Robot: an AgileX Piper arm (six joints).
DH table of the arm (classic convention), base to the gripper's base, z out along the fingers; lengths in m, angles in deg. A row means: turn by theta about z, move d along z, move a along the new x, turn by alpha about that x. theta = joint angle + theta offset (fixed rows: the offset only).
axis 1: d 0.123  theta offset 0  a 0  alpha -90
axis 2: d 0  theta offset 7.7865  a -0.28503  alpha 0
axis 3: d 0  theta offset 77.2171  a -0.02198  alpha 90
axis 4: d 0.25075  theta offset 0  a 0  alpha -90
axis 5: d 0  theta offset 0  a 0  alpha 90
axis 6: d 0.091  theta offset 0  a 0  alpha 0
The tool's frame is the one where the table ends.
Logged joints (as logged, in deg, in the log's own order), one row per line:
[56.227 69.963 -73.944 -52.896 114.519 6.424]
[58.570 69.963 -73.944 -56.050 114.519 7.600]
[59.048 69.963 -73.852 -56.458 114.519 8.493]
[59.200 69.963 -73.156 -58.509 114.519 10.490]
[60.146 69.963 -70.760 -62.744 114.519 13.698]
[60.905 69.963 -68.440 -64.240 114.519 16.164]
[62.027 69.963 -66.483 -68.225 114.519 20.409]
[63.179 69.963 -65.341 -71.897 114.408 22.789]
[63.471 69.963 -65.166 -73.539 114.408 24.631]
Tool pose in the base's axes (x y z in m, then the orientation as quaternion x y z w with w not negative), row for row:
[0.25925 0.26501 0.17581 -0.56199 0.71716 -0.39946 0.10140]
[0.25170 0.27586 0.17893 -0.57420 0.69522 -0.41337 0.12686]
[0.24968 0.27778 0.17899 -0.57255 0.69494 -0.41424 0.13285]
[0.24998 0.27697 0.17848 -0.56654 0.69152 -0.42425 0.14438]
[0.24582 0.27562 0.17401 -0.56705 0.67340 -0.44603 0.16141]
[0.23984 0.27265 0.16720 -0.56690 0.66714 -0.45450 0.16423]
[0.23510 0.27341 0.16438 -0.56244 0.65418 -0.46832 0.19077]
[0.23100 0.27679 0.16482 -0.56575 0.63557 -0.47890 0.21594]
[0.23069 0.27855 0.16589 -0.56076 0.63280 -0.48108 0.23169]
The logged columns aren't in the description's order. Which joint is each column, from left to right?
Columns, left to right: axis 1, axis 5, axis 3, axis 4, axis 2, axis 6.
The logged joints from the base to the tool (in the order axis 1, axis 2, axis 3, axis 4, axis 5, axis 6), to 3 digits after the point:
[56.227 114.519 -73.944 -52.896 69.963 6.424]
[58.570 114.519 -73.944 -56.050 69.963 7.600]
[59.048 114.519 -73.852 -56.458 69.963 8.493]
[59.200 114.519 -73.156 -58.509 69.963 10.490]
[60.146 114.519 -70.760 -62.744 69.963 13.698]
[60.905 114.519 -68.440 -64.240 69.963 16.164]
[62.027 114.519 -66.483 -68.225 69.963 20.409]
[63.179 114.408 -65.341 -71.897 69.963 22.789]
[63.471 114.408 -65.166 -73.539 69.963 24.631]

